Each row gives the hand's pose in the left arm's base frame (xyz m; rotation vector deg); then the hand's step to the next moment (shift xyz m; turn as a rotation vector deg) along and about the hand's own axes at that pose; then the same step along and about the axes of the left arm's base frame.
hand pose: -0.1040 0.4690 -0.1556 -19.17 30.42 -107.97
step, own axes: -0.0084 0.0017 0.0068 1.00 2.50 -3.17
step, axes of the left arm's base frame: 0.0076 0.0059 0.0052 0.16 -1.05 -4.02
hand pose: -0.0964 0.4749 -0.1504 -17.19 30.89 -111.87
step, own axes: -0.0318 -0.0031 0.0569 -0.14 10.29 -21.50
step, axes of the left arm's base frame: 0.0361 0.0164 0.0519 -1.21 1.52 -23.76
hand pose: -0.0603 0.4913 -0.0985 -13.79 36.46 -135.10
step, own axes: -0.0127 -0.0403 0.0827 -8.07 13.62 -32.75
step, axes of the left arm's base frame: 0.0143 0.0033 0.0917 2.93 8.81 -35.17
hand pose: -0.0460 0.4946 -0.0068 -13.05 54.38 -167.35
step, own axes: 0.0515 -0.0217 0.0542 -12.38 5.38 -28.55
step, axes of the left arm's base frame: -0.0425 -0.0192 0.0623 7.75 13.49 -27.49
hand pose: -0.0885 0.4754 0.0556 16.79 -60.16 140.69
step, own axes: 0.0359 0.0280 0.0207 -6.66 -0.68 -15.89
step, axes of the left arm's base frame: -0.0446 -0.0205 0.0095 5.88 9.81 -12.90
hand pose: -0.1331 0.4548 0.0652 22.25 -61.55 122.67
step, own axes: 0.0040 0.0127 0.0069 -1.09 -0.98 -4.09
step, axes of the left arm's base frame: -0.0121 -0.0089 -0.0010 1.64 3.14 -2.52
